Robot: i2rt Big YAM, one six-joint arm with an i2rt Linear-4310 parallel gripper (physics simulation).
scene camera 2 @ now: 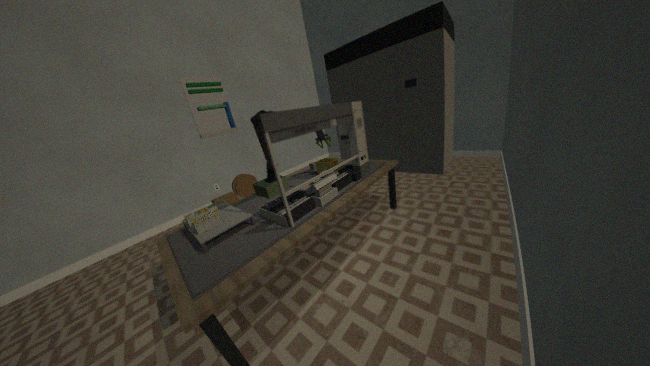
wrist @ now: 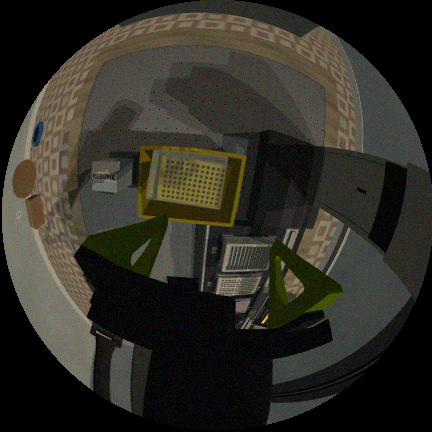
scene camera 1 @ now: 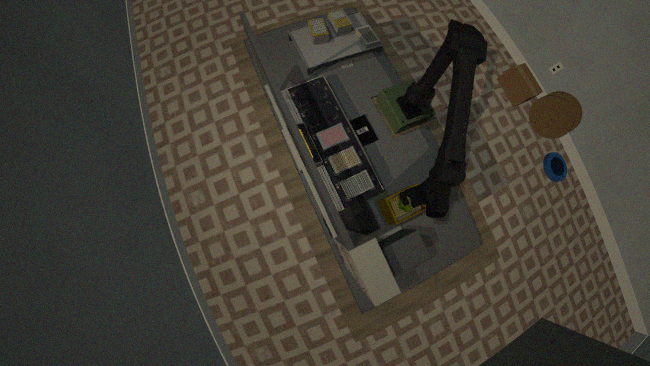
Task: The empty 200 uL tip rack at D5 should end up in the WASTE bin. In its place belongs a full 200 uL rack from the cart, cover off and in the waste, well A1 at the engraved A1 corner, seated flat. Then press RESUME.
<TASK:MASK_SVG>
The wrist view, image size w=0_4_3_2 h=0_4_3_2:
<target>gripper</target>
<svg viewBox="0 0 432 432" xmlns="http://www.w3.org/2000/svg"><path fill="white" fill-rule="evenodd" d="M88 235L74 253L74 258L95 288L89 300L91 306L86 317L111 333L152 350L145 383L142 417L173 426L203 430L232 430L266 425L271 398L272 359L300 353L332 341L329 319L325 319L312 327L308 326L324 318L323 309L343 294L341 285L301 258L278 239L273 242L269 249L267 328L240 329L235 328L234 298L189 289L149 277L167 228L168 213L157 215L142 222ZM280 259L304 286L303 291L289 303L282 278ZM150 239L144 251L134 264L131 265L130 258L132 253Z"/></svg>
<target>tan rack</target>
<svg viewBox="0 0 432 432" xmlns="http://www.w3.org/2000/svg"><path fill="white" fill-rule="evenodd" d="M261 273L217 274L214 294L252 294L258 285Z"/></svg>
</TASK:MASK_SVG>
